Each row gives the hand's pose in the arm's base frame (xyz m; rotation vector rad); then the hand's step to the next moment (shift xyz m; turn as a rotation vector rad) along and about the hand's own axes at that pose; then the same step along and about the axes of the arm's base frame.
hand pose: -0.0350 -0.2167 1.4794 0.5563 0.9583 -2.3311
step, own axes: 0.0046 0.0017 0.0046 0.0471 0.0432 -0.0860
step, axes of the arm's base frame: -0.0032 -0.0059 -0.0004 0.0052 0.0219 -0.1048
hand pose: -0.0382 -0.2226 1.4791 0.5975 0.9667 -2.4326
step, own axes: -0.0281 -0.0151 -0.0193 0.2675 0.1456 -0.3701
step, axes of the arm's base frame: 0.0186 0.0306 0.0103 -0.0518 0.1043 -0.4649
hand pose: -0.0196 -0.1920 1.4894 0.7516 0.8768 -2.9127
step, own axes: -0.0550 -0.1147 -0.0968 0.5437 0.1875 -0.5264
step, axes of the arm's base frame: 0.0753 0.1403 0.0136 -0.2210 0.1856 -0.7243
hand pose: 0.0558 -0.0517 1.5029 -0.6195 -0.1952 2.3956
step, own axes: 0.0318 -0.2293 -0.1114 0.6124 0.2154 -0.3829
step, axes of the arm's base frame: 0.1594 0.1967 -0.0437 -0.3519 0.2093 -0.6328
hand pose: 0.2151 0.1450 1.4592 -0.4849 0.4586 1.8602
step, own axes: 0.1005 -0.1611 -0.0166 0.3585 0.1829 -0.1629
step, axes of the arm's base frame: 0.1227 0.1216 -0.0805 -0.2663 0.1368 -0.3144
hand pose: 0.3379 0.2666 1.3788 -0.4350 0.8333 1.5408
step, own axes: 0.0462 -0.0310 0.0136 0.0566 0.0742 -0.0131
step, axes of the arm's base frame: 0.0252 0.0409 -0.0312 -0.0834 0.0321 -0.0299
